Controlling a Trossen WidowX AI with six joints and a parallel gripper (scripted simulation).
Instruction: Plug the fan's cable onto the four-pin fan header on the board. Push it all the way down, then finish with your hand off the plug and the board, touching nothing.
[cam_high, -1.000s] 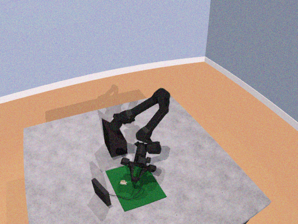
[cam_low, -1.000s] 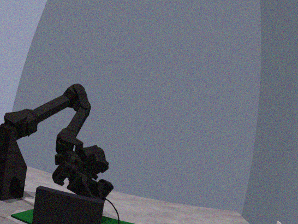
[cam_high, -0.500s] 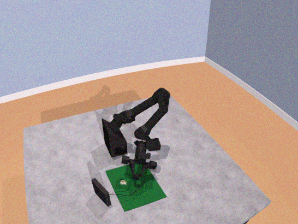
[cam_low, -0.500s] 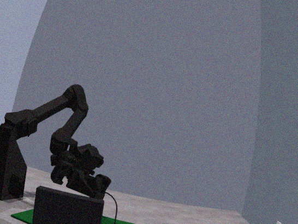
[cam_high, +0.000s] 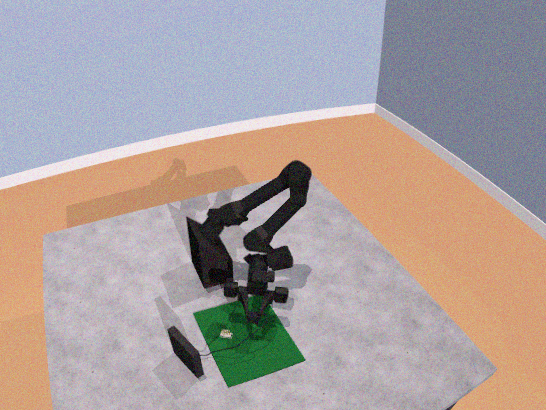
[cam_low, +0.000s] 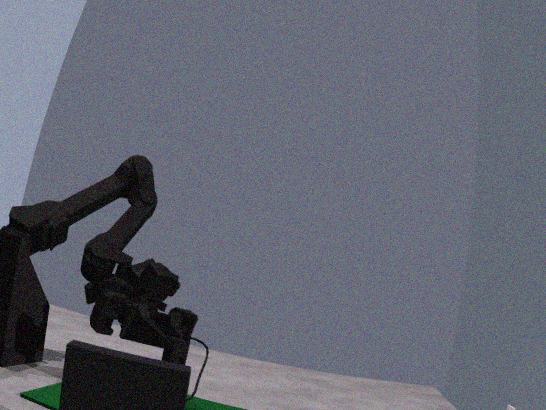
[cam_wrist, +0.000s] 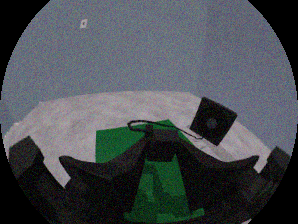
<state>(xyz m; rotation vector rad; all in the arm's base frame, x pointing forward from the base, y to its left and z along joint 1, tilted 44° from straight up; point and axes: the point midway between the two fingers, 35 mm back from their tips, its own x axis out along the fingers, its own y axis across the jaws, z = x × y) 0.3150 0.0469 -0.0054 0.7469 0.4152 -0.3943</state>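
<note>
The green board lies 11 cm below my gripper tip, 2 cm to the right of it and 1 cm behind it. From my gripper tip the other things lie so: black plug (1 cm below); then white four-pin header (10 cm below, 7 cm to the right, 4 cm behind); then black fan (21 cm to the right, 4 cm below, 2 cm ahead).
</note>
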